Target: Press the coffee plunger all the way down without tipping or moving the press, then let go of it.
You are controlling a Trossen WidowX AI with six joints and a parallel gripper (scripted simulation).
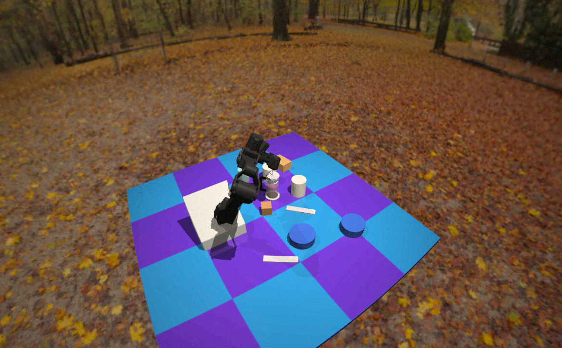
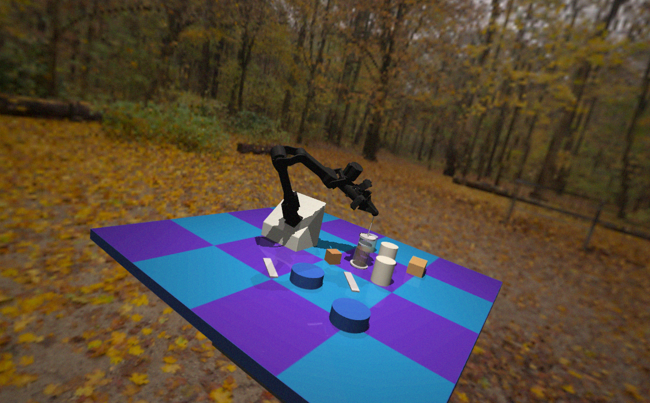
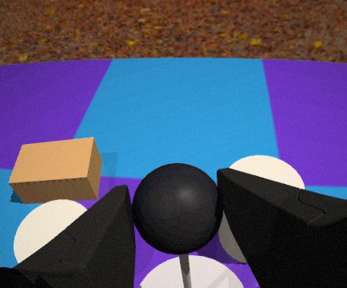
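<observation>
My gripper tip is now 20 mm past the coffee press, 10 mm to the right of it and 130 mm above it. Also, from my gripper tip: orange block 160 mm ahead, 210 mm to the left, 220 mm below; then orange cube 100 mm behind, 100 mm to the right, 220 mm below.
</observation>
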